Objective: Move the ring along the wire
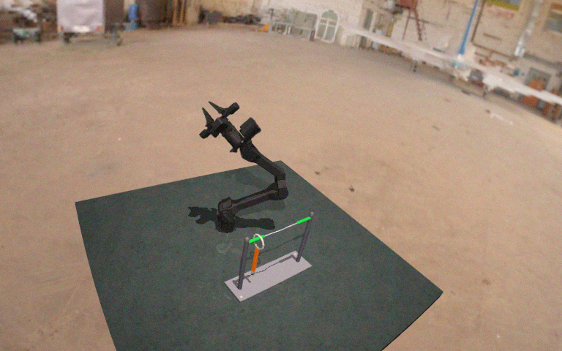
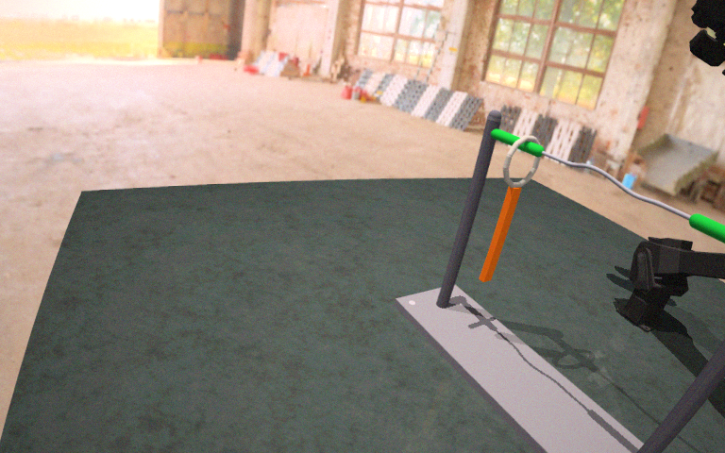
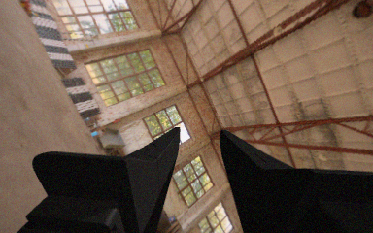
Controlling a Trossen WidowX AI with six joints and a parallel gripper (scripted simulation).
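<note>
Now: the ring with orange handle 47 cm ahead of my gripper tip and 37 cm below it.
</note>
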